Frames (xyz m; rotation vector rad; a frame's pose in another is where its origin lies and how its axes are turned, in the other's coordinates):
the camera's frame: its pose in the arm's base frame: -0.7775 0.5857 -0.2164 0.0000 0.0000 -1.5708
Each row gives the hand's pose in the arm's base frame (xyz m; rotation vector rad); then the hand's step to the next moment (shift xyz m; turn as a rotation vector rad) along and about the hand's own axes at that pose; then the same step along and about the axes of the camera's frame.
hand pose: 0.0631 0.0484 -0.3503 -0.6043 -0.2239 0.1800
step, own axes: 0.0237 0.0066 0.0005 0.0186 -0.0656 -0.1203
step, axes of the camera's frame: -0.0111 0.0220 0.0003 0.1138 0.0558 -0.0553
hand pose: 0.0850 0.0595 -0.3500 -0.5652 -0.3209 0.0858
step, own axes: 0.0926 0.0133 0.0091 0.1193 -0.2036 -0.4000
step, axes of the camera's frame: -0.0314 0.0848 0.0255 0.3565 0.2401 -0.1760
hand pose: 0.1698 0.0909 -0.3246 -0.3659 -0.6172 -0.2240
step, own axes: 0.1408 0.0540 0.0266 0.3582 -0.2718 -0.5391
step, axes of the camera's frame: -0.0464 0.1148 0.0901 0.4970 0.4812 -0.1195
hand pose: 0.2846 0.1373 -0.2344 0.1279 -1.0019 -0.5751
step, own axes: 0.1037 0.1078 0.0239 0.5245 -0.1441 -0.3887
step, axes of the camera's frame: -0.0418 0.0650 0.1303 0.4506 0.4752 0.1343
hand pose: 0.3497 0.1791 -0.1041 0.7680 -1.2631 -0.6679
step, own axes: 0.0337 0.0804 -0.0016 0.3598 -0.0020 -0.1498
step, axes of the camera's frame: -0.0204 0.0097 0.0842 0.2682 0.2135 0.1854
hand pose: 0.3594 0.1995 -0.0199 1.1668 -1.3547 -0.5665
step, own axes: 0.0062 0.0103 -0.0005 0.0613 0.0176 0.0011
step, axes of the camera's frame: 0.0014 -0.0013 0.0119 0.0472 0.0062 0.0425
